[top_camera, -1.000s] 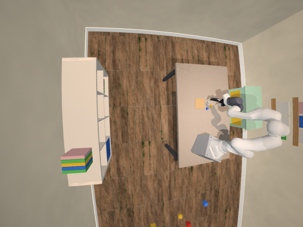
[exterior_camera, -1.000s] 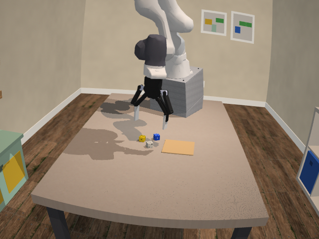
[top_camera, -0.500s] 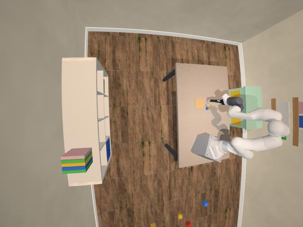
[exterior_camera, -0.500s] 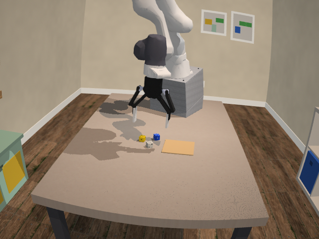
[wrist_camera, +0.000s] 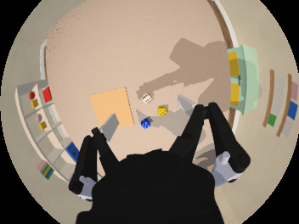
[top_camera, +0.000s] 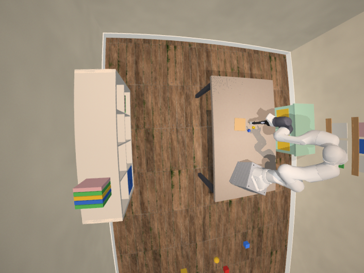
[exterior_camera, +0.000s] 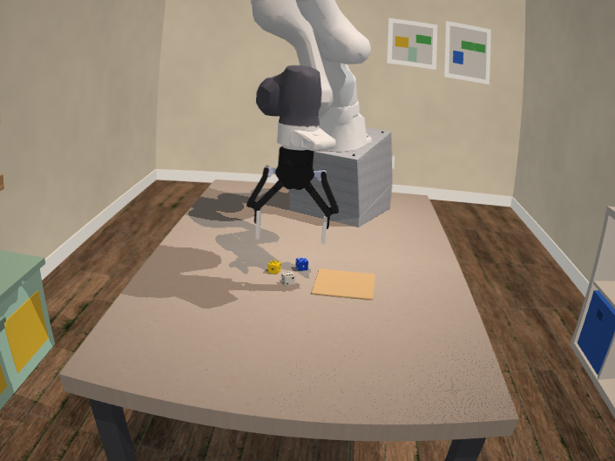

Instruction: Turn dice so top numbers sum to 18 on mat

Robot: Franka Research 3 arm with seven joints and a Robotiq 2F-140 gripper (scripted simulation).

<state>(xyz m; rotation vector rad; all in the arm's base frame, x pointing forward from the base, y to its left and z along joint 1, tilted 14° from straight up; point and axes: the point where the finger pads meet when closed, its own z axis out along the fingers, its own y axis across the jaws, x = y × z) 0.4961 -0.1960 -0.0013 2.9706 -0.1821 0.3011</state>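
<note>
Right now the white die is 10 cm below my hand. The rest, counted from my hand: blue die 10 cm below, 8 cm behind, 4 cm to the left; yellow die 10 cm below, 6 cm behind, 3 cm to the right; mat 13 cm to the left, 12 cm below, 1 cm ahead.
</note>
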